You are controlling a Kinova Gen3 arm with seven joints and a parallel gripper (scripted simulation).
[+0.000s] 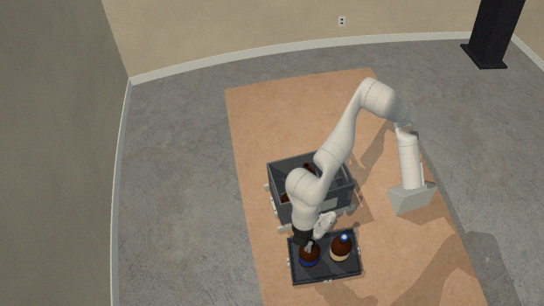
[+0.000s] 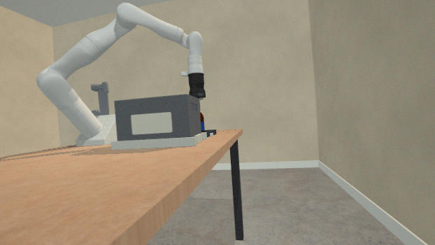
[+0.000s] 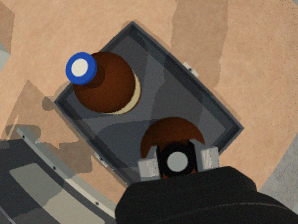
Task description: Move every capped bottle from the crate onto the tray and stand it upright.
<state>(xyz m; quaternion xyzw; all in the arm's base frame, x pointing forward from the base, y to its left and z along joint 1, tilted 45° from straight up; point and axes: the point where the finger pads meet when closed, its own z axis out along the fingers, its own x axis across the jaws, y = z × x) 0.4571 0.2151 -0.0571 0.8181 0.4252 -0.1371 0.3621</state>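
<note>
Right now my hand is 6 cm past the dark tray and 13 cm above it. Also, from my hand: crate 5 cm behind, 26 cm to the right, 6 cm below.
</note>
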